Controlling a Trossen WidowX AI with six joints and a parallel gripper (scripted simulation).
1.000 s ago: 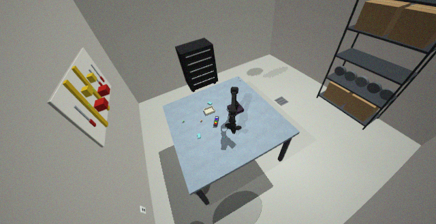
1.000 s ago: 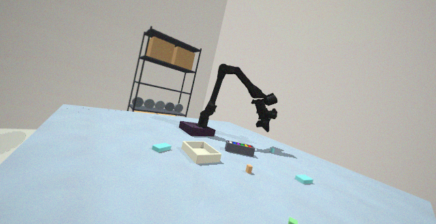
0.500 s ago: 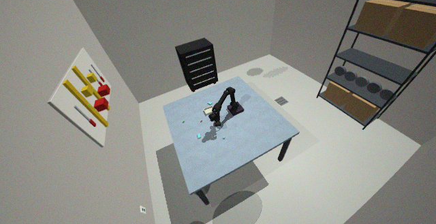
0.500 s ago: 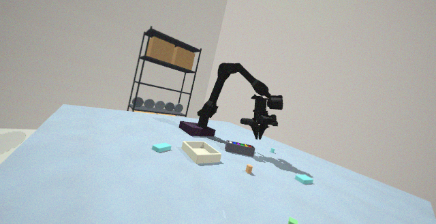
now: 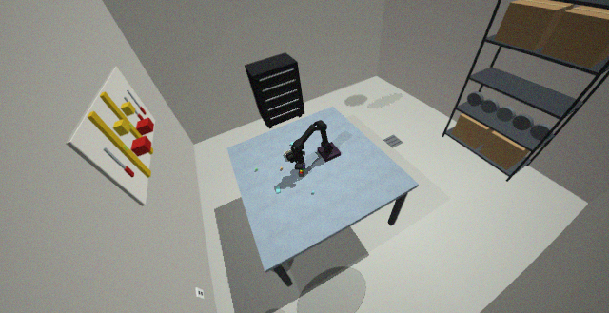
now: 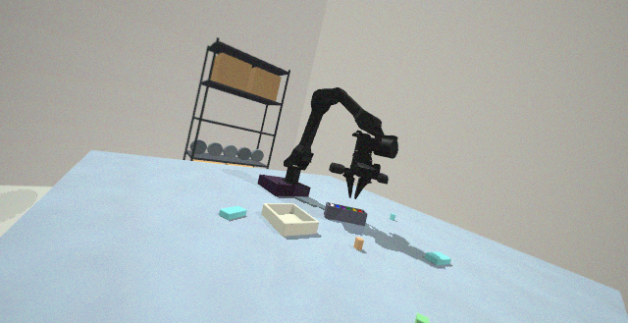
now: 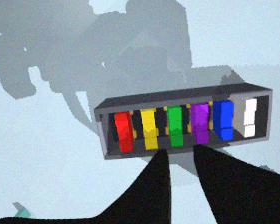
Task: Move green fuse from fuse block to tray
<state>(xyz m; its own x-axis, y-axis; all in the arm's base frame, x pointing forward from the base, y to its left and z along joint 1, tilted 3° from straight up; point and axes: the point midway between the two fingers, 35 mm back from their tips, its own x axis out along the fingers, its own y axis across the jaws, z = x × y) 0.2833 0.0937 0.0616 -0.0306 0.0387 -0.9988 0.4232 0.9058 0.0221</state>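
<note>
Right now my gripper tip is 50 mm above the green fuse. Also, from my gripper tip: yellow fuse (10 mm ahead, 10 mm to the left, 50 mm below); red fuse (20 mm ahead, 30 mm to the left, 50 mm below); purple fuse (10 mm behind, 20 mm to the right, 50 mm below).
</note>
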